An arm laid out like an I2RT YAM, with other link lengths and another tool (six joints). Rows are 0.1 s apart.
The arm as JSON. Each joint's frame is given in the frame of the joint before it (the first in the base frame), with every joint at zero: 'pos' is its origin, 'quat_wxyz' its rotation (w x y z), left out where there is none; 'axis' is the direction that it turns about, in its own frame. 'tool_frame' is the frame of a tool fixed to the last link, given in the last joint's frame.
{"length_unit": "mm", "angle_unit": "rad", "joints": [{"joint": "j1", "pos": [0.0, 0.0, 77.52], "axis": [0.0, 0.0, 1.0]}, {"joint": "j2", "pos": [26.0, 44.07, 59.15], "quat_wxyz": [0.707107, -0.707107, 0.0, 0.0], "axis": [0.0, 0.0, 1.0]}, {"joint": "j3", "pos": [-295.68, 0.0, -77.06], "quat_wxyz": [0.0, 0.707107, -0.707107, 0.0], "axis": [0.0, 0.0, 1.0]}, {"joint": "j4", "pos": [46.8, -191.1, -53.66], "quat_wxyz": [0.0, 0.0, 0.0, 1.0], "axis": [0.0, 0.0, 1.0]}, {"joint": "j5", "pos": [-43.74, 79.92, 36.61], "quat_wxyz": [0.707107, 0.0, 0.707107, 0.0], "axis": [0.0, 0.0, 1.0]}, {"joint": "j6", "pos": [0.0, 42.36, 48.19], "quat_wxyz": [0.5, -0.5, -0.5, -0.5], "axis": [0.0, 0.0, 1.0]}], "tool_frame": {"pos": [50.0, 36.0, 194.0], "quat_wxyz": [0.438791, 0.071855, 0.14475, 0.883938]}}
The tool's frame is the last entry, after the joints.
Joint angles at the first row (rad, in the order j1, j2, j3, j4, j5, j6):
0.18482, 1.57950, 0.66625, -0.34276, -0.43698, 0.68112
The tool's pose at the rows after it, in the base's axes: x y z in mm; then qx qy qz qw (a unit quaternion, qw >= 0):
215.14 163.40 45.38 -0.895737 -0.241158 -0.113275 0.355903
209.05 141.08 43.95 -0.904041 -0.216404 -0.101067 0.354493
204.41 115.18 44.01 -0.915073 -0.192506 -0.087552 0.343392
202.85 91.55 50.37 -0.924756 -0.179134 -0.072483 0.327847
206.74 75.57 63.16 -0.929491 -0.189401 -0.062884 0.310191
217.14 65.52 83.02 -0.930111 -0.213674 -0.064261 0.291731
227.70 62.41 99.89 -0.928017 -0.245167 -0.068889 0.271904
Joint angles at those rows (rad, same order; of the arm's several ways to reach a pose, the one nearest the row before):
0.10969, 1.57948, 0.66664, -0.38665, -0.44575, 0.63460
0.00936, 1.57950, 0.67653, -0.46671, -0.45376, 0.56784
-0.09327, 1.58063, 0.71317, -0.57128, -0.43393, 0.49458
-0.17186, 1.58447, 0.79368, -0.70250, -0.39769, 0.42667
-0.20276, 1.58865, 0.90464, -0.82873, -0.36030, 0.36793
-0.20427, 1.58902, 1.03932, -0.94778, -0.33169, 0.31987
-0.17606, 1.58902, 1.15069, -1.02635, -0.30385, 0.28973

